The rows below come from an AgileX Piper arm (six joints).
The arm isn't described. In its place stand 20 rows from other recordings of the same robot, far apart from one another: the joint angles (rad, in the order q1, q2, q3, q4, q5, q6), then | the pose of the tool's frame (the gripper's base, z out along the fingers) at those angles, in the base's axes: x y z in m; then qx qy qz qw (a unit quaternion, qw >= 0).
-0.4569 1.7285 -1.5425 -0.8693 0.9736 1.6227 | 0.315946 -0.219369 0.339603 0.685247 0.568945 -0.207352 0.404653
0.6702 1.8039 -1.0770 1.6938 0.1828 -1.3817 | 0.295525 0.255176 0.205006 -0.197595 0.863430 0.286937 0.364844
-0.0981 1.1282 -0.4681 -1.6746 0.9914 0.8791 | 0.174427 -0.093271 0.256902 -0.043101 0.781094 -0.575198 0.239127
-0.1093 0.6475 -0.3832 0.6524 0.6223 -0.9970 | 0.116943 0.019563 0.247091 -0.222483 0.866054 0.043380 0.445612
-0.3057 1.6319 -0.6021 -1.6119 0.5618 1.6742 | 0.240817 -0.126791 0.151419 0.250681 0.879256 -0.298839 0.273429
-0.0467 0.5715 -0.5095 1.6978 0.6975 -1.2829 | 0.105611 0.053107 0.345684 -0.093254 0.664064 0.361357 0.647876
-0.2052 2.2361 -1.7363 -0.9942 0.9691 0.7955 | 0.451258 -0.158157 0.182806 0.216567 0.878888 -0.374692 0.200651
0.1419 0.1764 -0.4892 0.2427 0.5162 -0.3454 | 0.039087 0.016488 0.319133 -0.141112 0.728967 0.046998 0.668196
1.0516 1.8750 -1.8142 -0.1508 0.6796 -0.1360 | 0.227648 0.381021 0.354811 -0.526390 0.723335 0.133830 0.426369
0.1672 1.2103 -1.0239 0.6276 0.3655 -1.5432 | 0.263232 0.063796 0.363300 -0.487917 0.672403 -0.127757 0.541747
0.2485 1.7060 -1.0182 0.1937 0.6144 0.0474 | 0.315320 0.090429 0.189558 -0.030774 0.981473 0.094058 0.164061
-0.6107 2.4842 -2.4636 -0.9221 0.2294 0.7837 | 0.469906 -0.349044 0.297043 0.235351 0.693356 -0.306117 0.608408
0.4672 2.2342 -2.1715 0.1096 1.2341 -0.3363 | 0.430232 0.227552 0.265233 -0.376255 0.907380 0.065721 0.175427
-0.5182 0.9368 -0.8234 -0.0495 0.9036 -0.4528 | 0.145482 -0.087022 0.315957 0.022615 0.948555 -0.167555 0.267689
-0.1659 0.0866 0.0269 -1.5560 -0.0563 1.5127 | 0.064030 -0.005530 0.198967 0.024249 0.715627 -0.052804 0.696062
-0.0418 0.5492 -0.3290 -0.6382 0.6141 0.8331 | 0.097477 -0.035343 0.240287 0.221328 0.857065 -0.101070 0.454134
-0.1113 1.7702 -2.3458 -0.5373 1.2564 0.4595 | 0.338792 -0.082432 0.522492 0.283826 0.803929 -0.179069 0.490994
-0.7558 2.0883 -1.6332 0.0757 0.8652 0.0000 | 0.327697 -0.301652 0.193974 0.381446 0.908428 -0.031735 0.168078
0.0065 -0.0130 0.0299 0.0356 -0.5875 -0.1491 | 0.037731 -0.001550 0.253090 -0.018915 0.440599 -0.055009 0.895818
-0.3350 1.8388 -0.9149 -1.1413 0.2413 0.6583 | 0.322908 -0.133346 0.141987 -0.030674 0.944909 -0.216788 0.243330
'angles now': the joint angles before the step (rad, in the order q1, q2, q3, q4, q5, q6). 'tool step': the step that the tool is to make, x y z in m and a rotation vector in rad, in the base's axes. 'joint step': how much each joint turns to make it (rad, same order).
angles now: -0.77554 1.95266 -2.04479 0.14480 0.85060 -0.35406
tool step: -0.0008 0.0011 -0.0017 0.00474 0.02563 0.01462
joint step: 0.00006 0.00011 -0.00004 -0.00004 0.02377 -0.01796
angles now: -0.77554 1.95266 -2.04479 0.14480 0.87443 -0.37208
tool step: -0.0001 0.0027 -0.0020 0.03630 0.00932 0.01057
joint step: -0.00001 0.00015 -0.00020 0.02249 0.03281 -0.00241
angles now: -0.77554 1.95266 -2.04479 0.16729 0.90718 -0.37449
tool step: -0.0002 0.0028 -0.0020 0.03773 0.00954 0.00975
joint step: -0.00005 0.00010 0.00002 0.02173 0.03365 -0.00008
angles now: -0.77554 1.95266 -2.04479 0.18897 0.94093 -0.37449
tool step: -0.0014 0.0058 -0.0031 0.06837 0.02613 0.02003
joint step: -0.00012 -0.00170 0.00002 0.03372 0.06969 -0.00013
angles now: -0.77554 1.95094 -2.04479 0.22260 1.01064 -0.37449
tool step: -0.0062 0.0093 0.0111 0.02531 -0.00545 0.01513
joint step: -0.00013 -0.03042 -0.00010 0.02450 0.04562 -0.00010
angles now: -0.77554 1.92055 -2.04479 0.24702 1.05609 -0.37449
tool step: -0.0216 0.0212 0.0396 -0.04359 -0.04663 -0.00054
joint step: -0.00014 -0.09970 -0.00022 -0.00380 0.03483 0.01083
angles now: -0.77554 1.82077 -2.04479 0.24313 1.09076 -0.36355
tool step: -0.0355 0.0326 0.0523 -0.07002 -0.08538 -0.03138
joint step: -0.00008 -0.14339 0.00036 -0.02251 0.02464 0.04413
